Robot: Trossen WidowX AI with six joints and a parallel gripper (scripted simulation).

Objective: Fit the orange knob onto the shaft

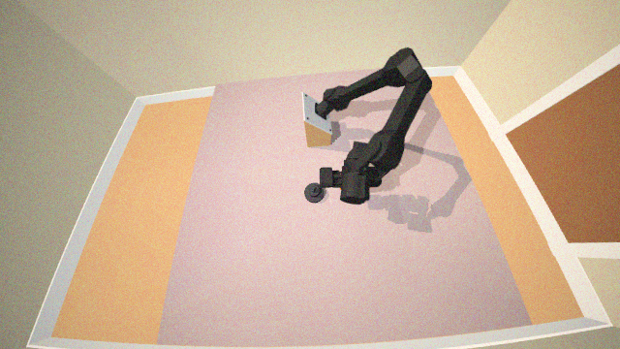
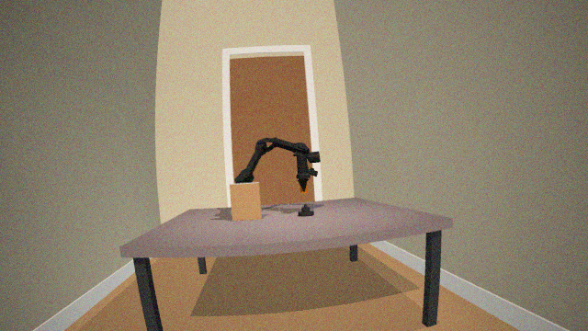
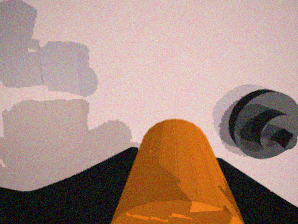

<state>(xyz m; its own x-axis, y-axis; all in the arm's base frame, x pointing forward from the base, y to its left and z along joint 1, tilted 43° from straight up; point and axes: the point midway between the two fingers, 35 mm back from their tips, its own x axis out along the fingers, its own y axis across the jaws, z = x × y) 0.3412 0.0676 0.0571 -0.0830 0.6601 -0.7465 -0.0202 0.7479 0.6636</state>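
My gripper tip is now 120 mm to the left of the dark pedestal and 90 mm above it. Also, from my gripper tip: orange knob (20 mm above).
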